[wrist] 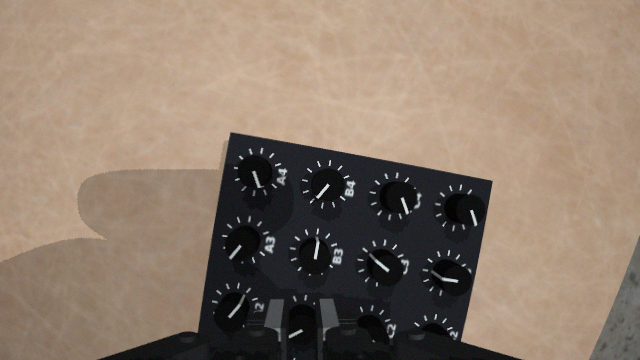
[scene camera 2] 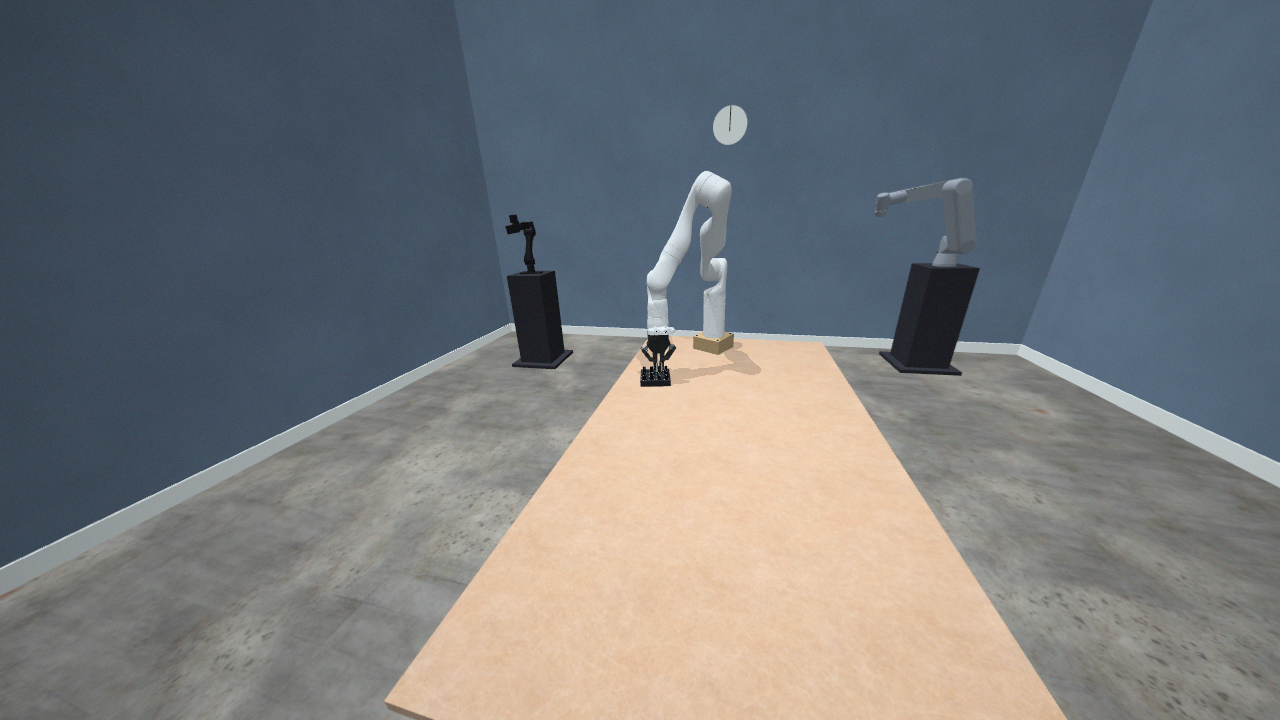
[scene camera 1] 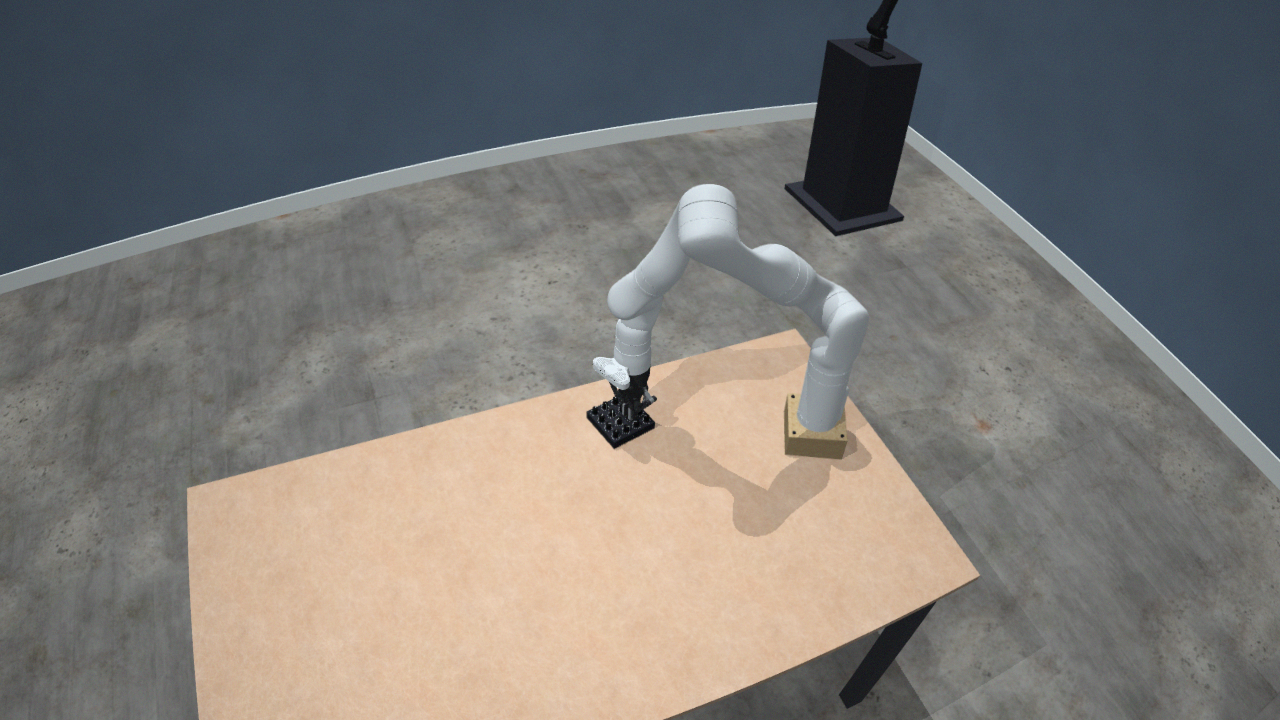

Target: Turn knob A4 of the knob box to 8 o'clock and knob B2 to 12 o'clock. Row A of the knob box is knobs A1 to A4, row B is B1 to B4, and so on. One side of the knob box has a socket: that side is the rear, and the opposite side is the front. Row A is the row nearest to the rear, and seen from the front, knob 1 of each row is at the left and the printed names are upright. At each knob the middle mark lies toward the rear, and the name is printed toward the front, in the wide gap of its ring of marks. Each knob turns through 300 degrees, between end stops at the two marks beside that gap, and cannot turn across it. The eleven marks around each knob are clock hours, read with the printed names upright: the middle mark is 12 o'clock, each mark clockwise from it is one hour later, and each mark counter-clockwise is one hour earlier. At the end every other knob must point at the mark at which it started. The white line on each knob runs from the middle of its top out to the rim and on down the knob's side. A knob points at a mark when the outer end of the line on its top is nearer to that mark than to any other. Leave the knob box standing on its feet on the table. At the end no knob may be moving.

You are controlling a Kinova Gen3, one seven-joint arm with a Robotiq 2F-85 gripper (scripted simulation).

Labels:
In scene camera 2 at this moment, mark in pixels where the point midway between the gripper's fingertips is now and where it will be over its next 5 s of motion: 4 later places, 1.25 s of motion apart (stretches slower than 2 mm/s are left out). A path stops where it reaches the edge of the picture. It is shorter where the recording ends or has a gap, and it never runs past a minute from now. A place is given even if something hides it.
The gripper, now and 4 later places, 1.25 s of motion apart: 658, 371; 659, 361; 661, 359; 658, 357; 658, 367

